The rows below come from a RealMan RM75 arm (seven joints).
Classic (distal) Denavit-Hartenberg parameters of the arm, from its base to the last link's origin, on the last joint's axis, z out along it. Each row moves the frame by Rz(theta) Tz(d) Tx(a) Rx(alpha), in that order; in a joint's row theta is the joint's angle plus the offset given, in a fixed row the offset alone. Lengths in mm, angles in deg.
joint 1: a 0; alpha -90; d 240.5; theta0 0
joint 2: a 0; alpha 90; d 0; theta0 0
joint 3: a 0; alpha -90; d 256; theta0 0
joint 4: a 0; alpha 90; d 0; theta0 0
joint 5: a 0; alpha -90; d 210; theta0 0
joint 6: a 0; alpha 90; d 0; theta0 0
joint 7: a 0; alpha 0; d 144; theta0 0
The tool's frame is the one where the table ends.
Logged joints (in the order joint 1, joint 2, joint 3, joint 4, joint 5, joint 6, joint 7), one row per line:
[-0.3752, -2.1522, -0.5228, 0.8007, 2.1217, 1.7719, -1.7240]
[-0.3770, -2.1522, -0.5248, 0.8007, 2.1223, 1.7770, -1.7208]
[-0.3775, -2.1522, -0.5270, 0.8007, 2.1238, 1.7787, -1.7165]
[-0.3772, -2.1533, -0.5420, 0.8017, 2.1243, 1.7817, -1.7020]
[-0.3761, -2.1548, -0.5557, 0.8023, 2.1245, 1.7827, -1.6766]
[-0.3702, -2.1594, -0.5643, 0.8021, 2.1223, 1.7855, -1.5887]
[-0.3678, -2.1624, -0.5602, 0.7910, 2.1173, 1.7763, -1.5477]
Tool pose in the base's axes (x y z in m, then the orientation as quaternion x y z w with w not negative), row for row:
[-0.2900, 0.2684, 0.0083, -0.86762, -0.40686, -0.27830, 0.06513]
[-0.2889, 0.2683, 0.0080, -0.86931, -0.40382, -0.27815, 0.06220]
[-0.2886, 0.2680, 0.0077, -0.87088, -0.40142, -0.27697, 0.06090]
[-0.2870, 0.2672, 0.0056, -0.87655, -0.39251, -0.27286, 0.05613]
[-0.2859, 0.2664, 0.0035, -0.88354, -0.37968, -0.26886, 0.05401]
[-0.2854, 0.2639, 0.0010, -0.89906, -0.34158, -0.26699, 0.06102]
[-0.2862, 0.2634, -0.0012, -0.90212, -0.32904, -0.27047, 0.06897]
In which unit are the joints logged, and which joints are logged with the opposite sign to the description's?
The joints are logged in radians. Opposite sign: joint 3.
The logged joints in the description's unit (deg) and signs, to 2 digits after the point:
[-21.50, -123.31, 29.95, 45.88, 121.56, 101.52, -98.78]
[-21.60, -123.31, 30.07, 45.88, 121.60, 101.81, -98.59]
[-21.63, -123.31, 30.19, 45.88, 121.68, 101.91, -98.35]
[-21.61, -123.38, 31.05, 45.93, 121.71, 102.08, -97.52]
[-21.55, -123.46, 31.84, 45.97, 121.72, 102.14, -96.06]
[-21.21, -123.72, 32.33, 45.96, 121.60, 102.30, -91.03]
[-21.07, -123.90, 32.10, 45.32, 121.31, 101.77, -88.68]

